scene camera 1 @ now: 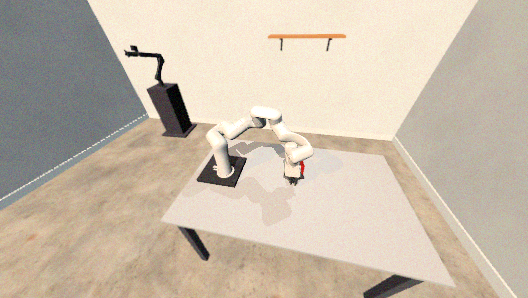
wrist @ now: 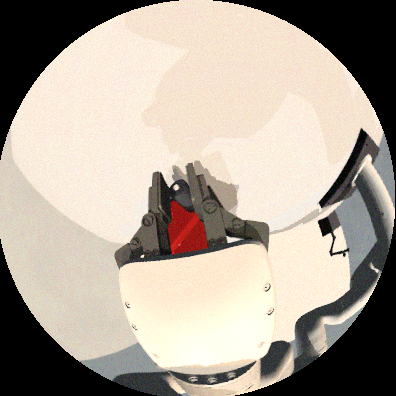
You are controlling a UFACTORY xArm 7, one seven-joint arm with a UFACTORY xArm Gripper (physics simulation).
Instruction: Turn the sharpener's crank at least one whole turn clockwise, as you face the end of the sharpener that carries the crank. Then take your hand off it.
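Seen in the pictures: gripper, fingertip midpoint: (scene camera 1: 293,183) (wrist: 175,176); arm's base, link origin: (scene camera 1: 225,171).
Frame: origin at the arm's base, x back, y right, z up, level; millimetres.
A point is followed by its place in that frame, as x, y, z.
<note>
The red sharpener (scene camera 1: 302,167) {-543, -20, 94} (wrist: 187,235) {-501, 0, 53} stands on the table, mostly hidden behind my gripper in the scene view; in the wrist view its red body shows between and behind my fingers. The dark round knob of its crank (wrist: 180,194) {-490, 49, 30} lies between my fingertips. My gripper (scene camera 1: 293,183) {-493, 58, 13} (wrist: 175,176) {-493, 58, 13} points down in front of the sharpener and is shut on the crank's knob. The rest of the crank is hidden by the fingers and the knob, so its angle is hard to tell.
The grey-white table (scene camera 1: 350,215) {-821, 217, -23} carries the arm's black base plate (scene camera 1: 207,177) {112, 71, -1}, left of the sharpener. A dark pedestal (scene camera 1: 170,110) with a small black arm stands on the floor at the back left. An orange shelf (scene camera 1: 307,36) hangs on the back wall.
</note>
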